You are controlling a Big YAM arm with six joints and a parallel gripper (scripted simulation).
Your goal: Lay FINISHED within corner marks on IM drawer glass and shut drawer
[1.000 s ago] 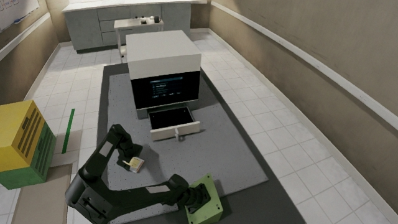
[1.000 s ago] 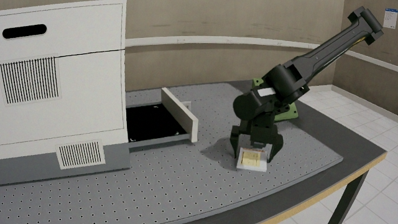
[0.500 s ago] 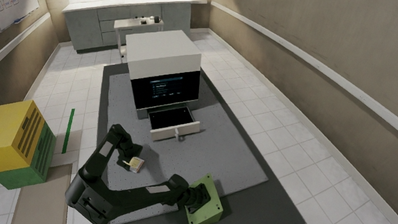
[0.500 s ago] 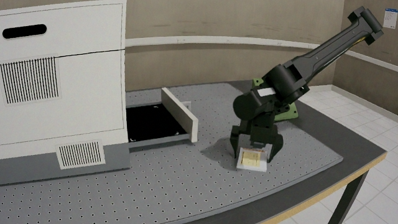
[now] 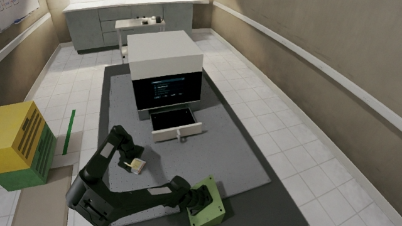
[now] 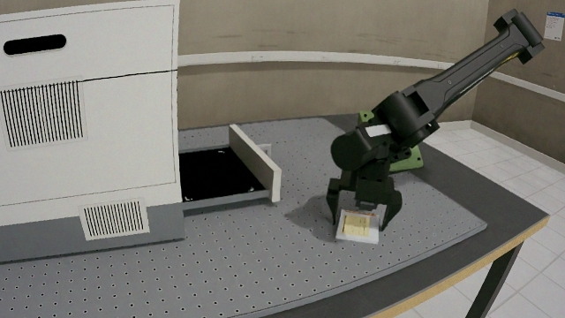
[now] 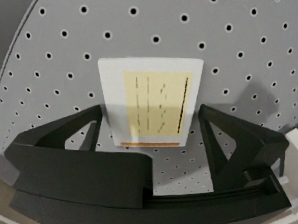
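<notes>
My hand is 1 cm to the left of the cassette and 1 cm above it. Round my hand: imager drawer: 23 cm ahead, 27 cm to the right, 4 cm above.
</notes>
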